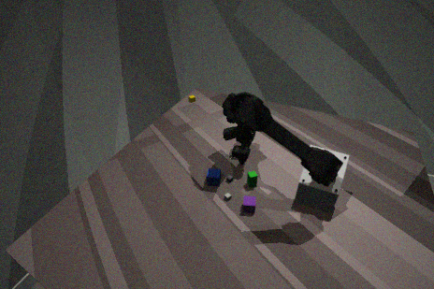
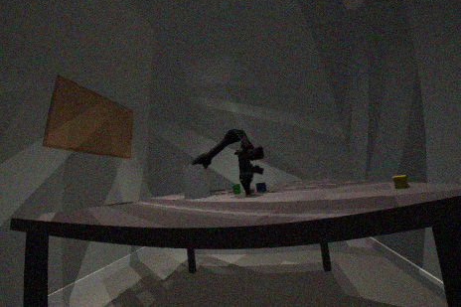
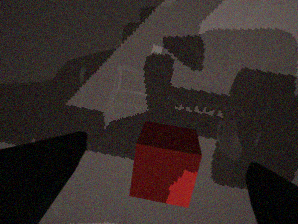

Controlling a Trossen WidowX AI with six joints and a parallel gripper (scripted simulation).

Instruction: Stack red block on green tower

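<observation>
The red block is 10 mm above my gripper tip. From my gripper tip the other things lie so: purple block 240 mm to the left, 100 mm behind, 10 mm above; yellow block 440 mm ahead, 390 mm to the right, 10 mm above; blue block 170 mm to the left, 60 mm ahead, 20 mm above.
</observation>
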